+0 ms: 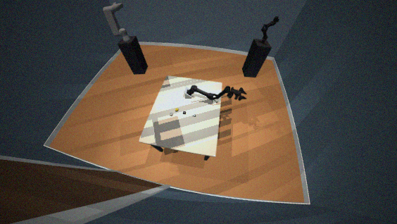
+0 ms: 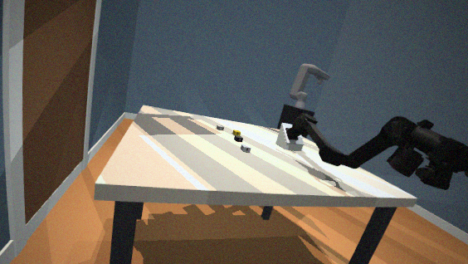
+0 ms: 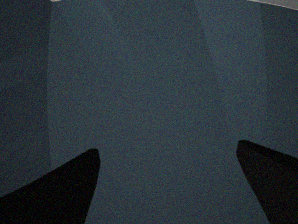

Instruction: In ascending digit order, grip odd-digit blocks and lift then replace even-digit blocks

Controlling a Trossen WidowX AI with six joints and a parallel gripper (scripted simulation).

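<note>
Now: gripper tip 100 mm short of the yellow block, 870 mm to the left of it and 190 mm above it. From my gripper tip the other things lie so: grey block: 170 mm ahead, 930 mm to the right, 190 mm below; black block: 140 mm ahead, 770 mm to the right, 190 mm below; pale block: 170 mm ahead, 640 mm to the right, 190 mm below.
</note>
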